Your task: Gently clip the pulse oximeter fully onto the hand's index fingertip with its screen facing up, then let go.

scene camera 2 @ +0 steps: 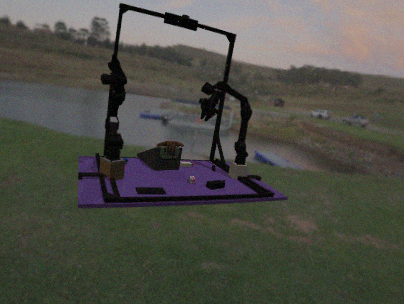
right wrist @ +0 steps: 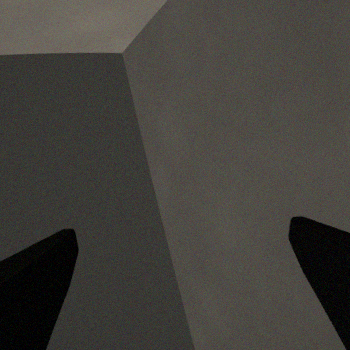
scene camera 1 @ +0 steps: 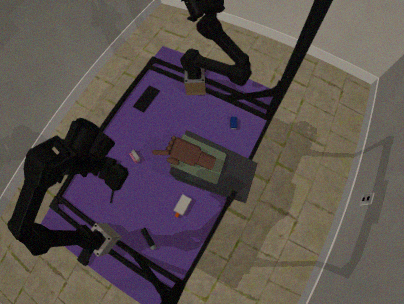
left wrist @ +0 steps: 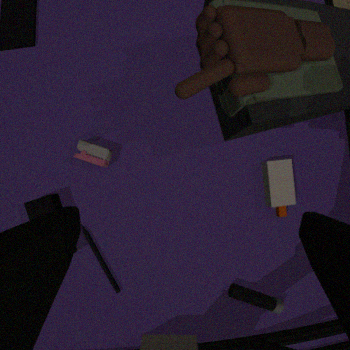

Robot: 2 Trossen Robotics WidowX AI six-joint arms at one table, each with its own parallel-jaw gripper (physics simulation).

Scene:
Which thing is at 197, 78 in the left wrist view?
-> An index finger.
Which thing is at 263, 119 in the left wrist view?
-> A dark grey plate.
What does the left gripper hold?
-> Nothing.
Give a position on a dark grey plate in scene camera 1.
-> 237, 174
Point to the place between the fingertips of the right gripper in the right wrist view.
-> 184, 234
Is the right gripper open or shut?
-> Open.

